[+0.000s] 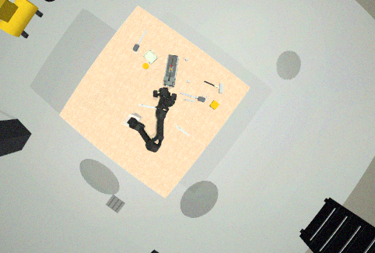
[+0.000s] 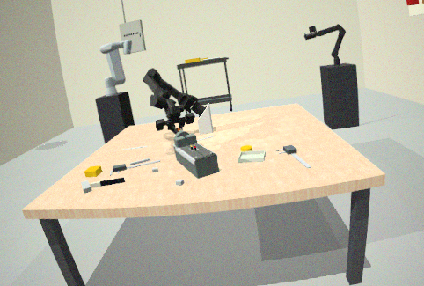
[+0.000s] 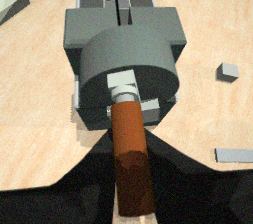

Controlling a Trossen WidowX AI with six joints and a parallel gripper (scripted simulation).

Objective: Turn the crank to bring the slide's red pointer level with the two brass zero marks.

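My gripper tip is now 1 cm below the crank. Round my gripper tip: red pointer: 17 cm ahead, 9 cm to the left, 1 cm below; then brown crank handle: 3 cm above, 1 cm to the right, 1 cm behind; then yellow disc: 29 cm to the left, 8 cm below, 3 cm ahead.
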